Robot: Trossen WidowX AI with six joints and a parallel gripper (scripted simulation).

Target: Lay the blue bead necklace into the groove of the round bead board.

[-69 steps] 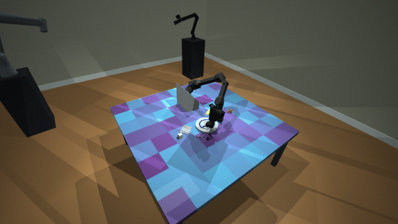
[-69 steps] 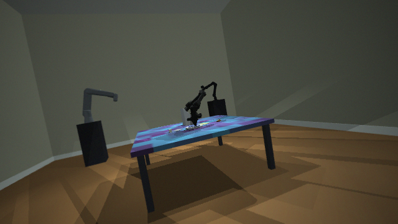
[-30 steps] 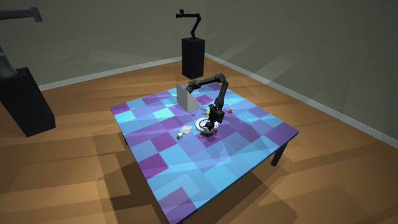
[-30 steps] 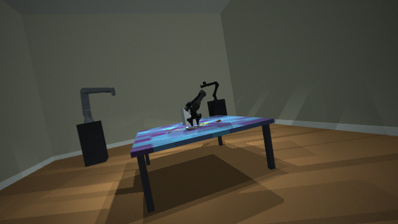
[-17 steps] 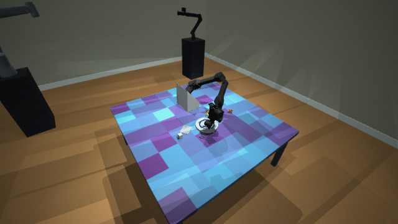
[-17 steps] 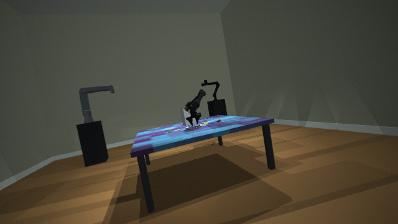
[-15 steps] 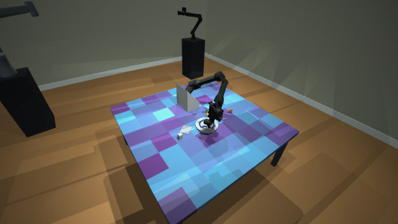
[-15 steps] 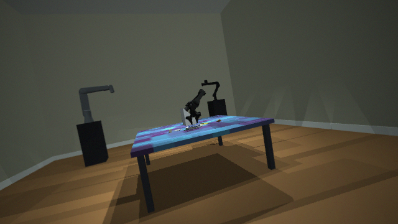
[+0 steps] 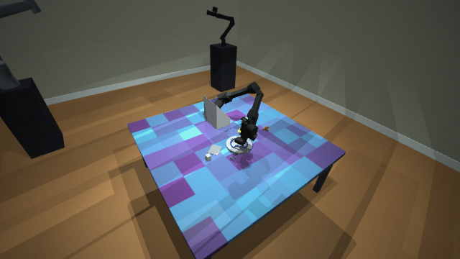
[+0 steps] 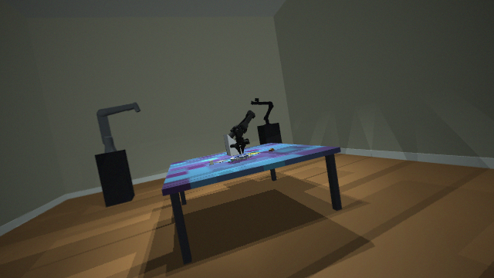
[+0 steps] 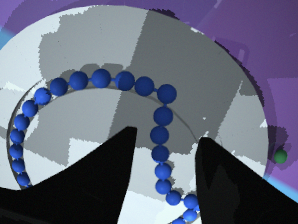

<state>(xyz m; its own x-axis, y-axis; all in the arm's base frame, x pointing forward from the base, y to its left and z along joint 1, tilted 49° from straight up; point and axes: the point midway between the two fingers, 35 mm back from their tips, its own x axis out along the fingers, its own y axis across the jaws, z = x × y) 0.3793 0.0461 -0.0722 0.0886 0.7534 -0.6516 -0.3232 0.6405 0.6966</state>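
Now: the round white bead board 60 mm behind my gripper tip, 30 mm below it and 10 mm to the left of it. From my gripper tip the other things lie so: cream cube (270 mm to the right, 70 mm behind, 30 mm below); then yellow patch (170 mm to the left, 160 mm behind, 40 mm below); then flat grey square (170 mm to the right, 120 mm behind, 40 mm below).
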